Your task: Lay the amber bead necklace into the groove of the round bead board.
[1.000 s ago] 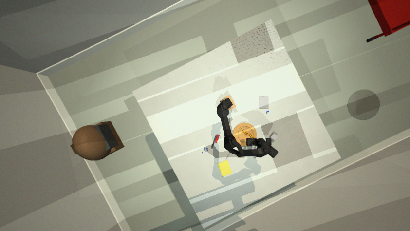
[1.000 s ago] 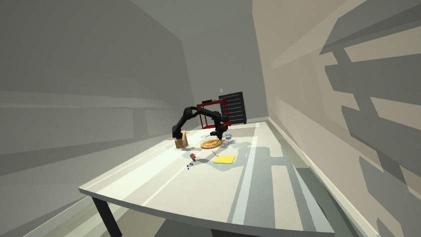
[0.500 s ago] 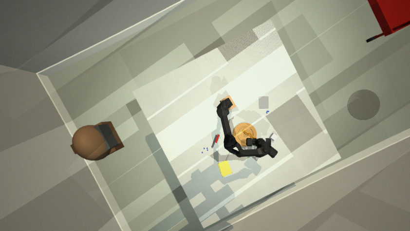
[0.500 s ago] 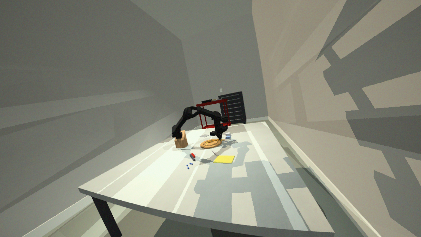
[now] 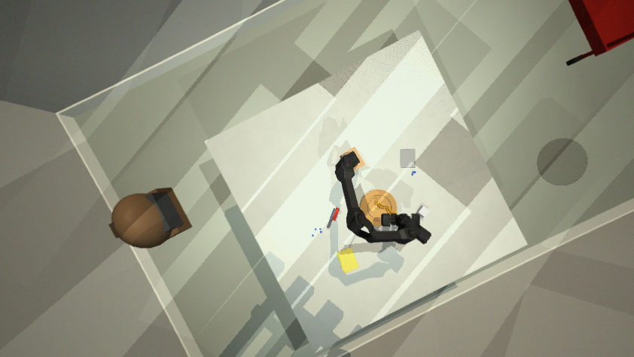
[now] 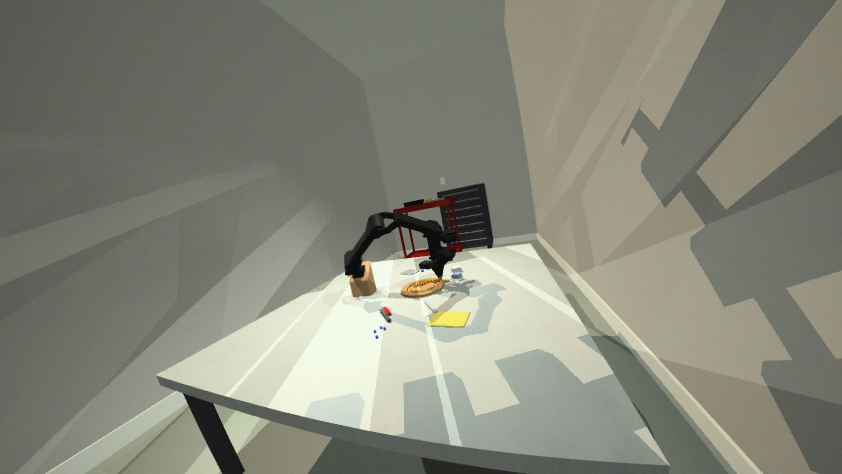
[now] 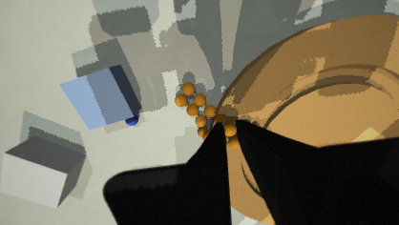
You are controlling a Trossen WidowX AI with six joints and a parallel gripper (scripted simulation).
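My gripper tip is 8 cm past the round bead board, 5 cm to the left of it and 2 cm above it. Also, from my gripper tip: grey square 23 cm behind, 23 cm to the left, 3 cm below; then light blue cube 7 cm ahead, 6 cm to the left, 2 cm below; then white cube 6 cm ahead, 15 cm to the left, 1 cm below.
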